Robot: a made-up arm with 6 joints.
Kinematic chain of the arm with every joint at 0, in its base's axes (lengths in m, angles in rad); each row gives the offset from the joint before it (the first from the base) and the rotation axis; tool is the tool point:
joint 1: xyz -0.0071 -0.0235 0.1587 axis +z
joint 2: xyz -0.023 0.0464 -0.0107 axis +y
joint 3: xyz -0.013 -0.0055 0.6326 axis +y
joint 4: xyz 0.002 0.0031 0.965 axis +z
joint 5: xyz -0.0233 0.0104 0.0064 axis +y
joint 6: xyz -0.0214 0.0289 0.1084 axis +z
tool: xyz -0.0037 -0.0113 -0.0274
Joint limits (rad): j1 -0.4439..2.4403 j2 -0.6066..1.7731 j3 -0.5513..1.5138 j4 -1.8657..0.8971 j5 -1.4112..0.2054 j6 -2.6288..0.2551
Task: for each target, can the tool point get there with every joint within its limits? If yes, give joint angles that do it. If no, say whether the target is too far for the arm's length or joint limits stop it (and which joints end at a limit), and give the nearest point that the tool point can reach.
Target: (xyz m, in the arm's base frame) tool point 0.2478 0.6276 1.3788
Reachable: yes | joints 1.0272 -0.1837 1.0879 -1.6570 -0.3302 -0.4418
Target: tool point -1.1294 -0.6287 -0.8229
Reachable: no: joint limits stop it (at a limit: joint 1, joint 3) | nearest point -0.4974 0.1768 -0.8959 | short by 1.026 m
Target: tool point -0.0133 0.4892 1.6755
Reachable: yes | joints 1.5419 0.3374 0.1246 0.4914 -1.1043 -0.6626
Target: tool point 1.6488 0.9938 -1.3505
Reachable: no: too far | nearest point 1.1331 0.6770 -0.7266 | short by 0.869 m
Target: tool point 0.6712 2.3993 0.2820
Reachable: no: too far | nearest point 0.4426 1.5826 0.2372 | short by 0.849 m
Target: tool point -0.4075 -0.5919 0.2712
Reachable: no: joint limits stop it (at a limit: joint 2, joint 3, joint 5) | nearest point -0.7627 -1.0962 0.9378 | short by 0.908 m
